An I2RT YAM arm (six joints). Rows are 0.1 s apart.
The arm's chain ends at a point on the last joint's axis. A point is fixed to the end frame.
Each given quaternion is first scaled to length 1.
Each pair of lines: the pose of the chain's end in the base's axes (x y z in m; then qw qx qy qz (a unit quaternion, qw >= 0)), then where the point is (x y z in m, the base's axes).
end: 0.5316 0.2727 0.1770 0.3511 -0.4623 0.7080 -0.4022
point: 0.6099 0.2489 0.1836
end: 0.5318 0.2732 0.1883 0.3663 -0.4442 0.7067 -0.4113
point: 0.6092 0.2478 0.1982
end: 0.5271 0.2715 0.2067 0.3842 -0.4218 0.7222 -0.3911
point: 0.6040 0.2442 0.2157
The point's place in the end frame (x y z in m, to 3 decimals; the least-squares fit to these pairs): -0.004 -0.041 0.071
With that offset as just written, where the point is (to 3 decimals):
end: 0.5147 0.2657 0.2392 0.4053 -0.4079 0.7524 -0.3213
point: 0.592 0.239 0.241
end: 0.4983 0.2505 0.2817 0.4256 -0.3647 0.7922 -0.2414
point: 0.575 0.223 0.275
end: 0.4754 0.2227 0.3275 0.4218 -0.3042 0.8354 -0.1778
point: 0.550 0.192 0.311
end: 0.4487 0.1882 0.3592 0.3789 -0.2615 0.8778 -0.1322
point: 0.518 0.154 0.331
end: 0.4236 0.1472 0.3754 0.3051 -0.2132 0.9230 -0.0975
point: 0.483 0.109 0.334
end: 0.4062 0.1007 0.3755 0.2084 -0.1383 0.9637 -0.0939
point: 0.449 0.054 0.323
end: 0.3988 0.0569 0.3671 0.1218 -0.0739 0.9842 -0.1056
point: 0.426 0.004 0.310
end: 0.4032 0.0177 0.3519 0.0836 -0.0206 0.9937 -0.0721
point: 0.420 -0.033 0.289
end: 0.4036 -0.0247 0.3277 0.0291 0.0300 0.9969 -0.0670
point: 0.409 -0.075 0.263
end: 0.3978 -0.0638 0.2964 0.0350 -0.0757 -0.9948 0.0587
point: 0.390 -0.113 0.231
